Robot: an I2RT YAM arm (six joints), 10 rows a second.
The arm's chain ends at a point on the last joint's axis. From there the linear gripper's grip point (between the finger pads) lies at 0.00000 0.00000 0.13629 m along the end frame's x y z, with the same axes.
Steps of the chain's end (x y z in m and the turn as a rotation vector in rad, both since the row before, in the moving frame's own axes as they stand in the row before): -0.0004 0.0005 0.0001 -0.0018 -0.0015 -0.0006; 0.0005 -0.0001 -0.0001 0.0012 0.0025 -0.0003; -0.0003 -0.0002 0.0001 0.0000 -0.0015 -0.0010; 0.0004 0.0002 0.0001 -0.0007 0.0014 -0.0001; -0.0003 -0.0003 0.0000 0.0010 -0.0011 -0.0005; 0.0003 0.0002 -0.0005 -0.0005 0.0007 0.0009; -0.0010 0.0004 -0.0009 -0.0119 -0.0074 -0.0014; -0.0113 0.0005 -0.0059 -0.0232 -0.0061 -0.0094; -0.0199 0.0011 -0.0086 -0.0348 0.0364 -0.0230
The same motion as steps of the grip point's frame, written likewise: -0.0006 0.0007 0.0001 -0.0018 -0.0015 -0.0006; 0.0008 -0.0003 -0.0001 0.0012 0.0025 -0.0003; -0.0005 -0.0002 0.0001 0.0000 -0.0015 -0.0010; 0.0006 0.0003 0.0001 -0.0007 0.0014 -0.0001; -0.0004 -0.0004 0.0000 0.0010 -0.0011 -0.0005; 0.0004 0.0003 -0.0005 -0.0005 0.0007 0.0009; -0.0020 0.0020 -0.0009 -0.0119 -0.0074 -0.0014; -0.0121 0.0037 -0.0059 -0.0232 -0.0061 -0.0094; -0.0149 0.0058 -0.0088 -0.0348 0.0364 -0.0230
